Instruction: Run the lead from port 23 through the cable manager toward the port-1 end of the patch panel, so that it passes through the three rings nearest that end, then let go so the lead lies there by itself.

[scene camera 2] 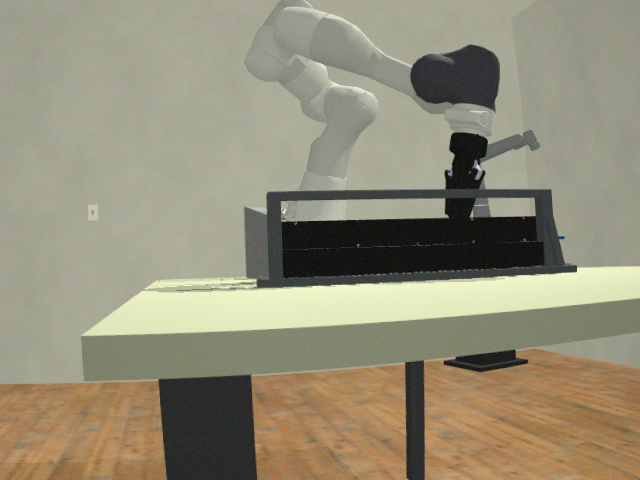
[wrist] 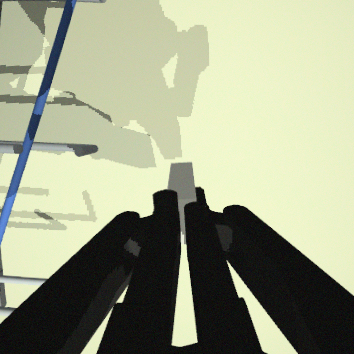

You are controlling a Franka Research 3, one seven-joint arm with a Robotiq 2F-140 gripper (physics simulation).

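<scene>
My gripper (scene camera 2: 459, 210) (wrist: 182, 179) is shut, its fingertips together with nothing between them. In the wrist view it is over pale table, to the right of the blue lead (wrist: 37, 112), which slants from the top down to the left edge, apart from the fingers. The lead crosses a grey ring bar (wrist: 57, 148); another bar (wrist: 22, 281) is at the lower left. Whether the lead is inside the rings is unclear. In scene camera 2 the black patch panel (scene camera 2: 361, 235) hides the rings, and a short blue piece (scene camera 2: 561, 237) shows past its right end.
A dark grey frame (scene camera 2: 361, 194) stands around the panel on the table (scene camera 2: 310, 310), its top bar in front of the gripper. A grey box (scene camera 2: 255, 242) is at its left end. A grey jointed arm (scene camera 2: 505, 147) stands behind the gripper. Arm shadows fall across the table.
</scene>
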